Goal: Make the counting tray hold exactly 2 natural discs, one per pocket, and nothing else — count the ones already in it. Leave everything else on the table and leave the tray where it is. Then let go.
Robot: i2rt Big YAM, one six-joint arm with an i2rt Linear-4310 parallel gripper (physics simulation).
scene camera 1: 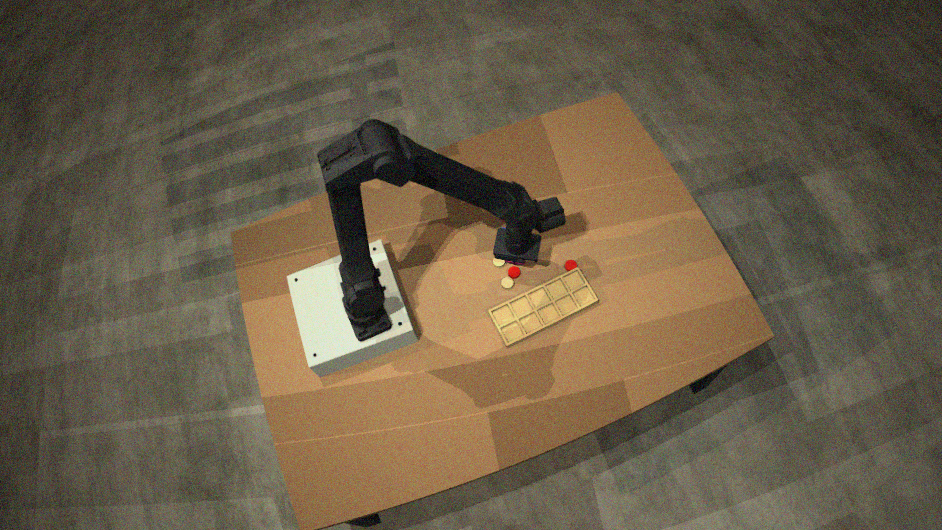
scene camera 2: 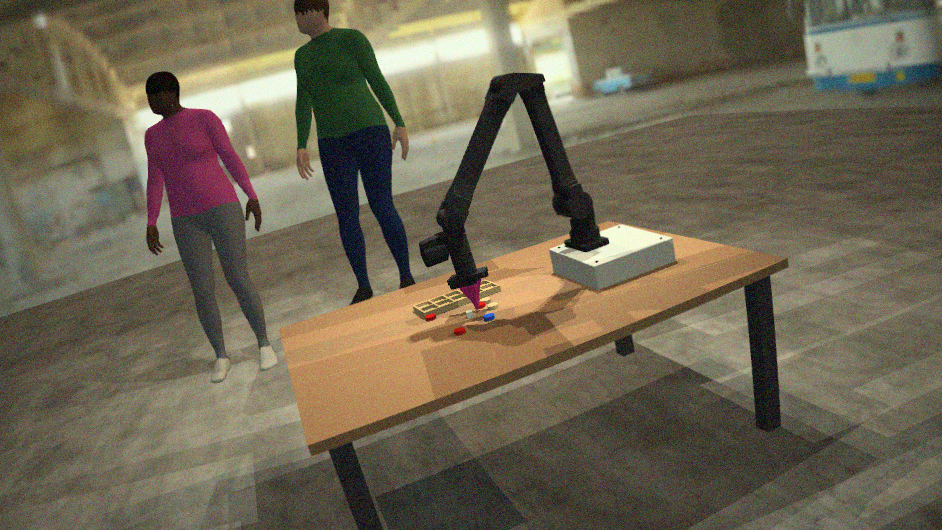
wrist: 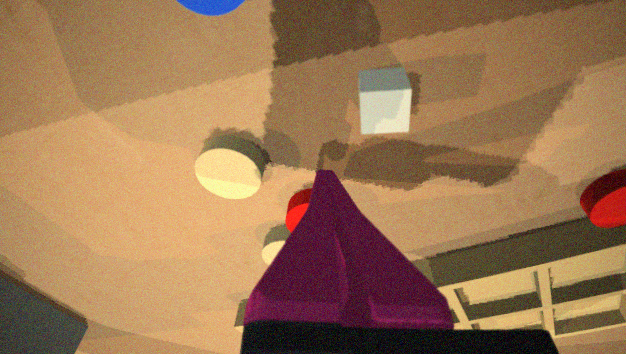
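The tan ten-pocket counting tray (scene camera 1: 498,327) (scene camera 2: 426,314) (wrist: 546,300) lies on the table; its pockets look empty in the first scene view. One natural disc (scene camera 1: 498,262) (wrist: 228,172) lies beside the gripper, left of the fingertips in the wrist view. A second natural disc (scene camera 1: 507,282) (wrist: 273,251) lies nearer the tray and is partly hidden by the fingers in the wrist view. My gripper (scene camera 2: 477,308) (wrist: 323,180) is shut with its magenta fingertips together and nothing between them. It points down over the disc group, outside the tray. The first scene view mostly hides the fingers.
A red disc (scene camera 1: 513,272) (wrist: 297,215) lies between the natural discs. Another red disc (scene camera 1: 570,265) (scene camera 2: 430,317) (wrist: 607,205) lies by the tray's far end. A third red disc (scene camera 2: 459,330), a blue disc (scene camera 2: 488,317) (wrist: 212,5) and a pale cube (scene camera 2: 469,314) (wrist: 385,110) lie nearby.
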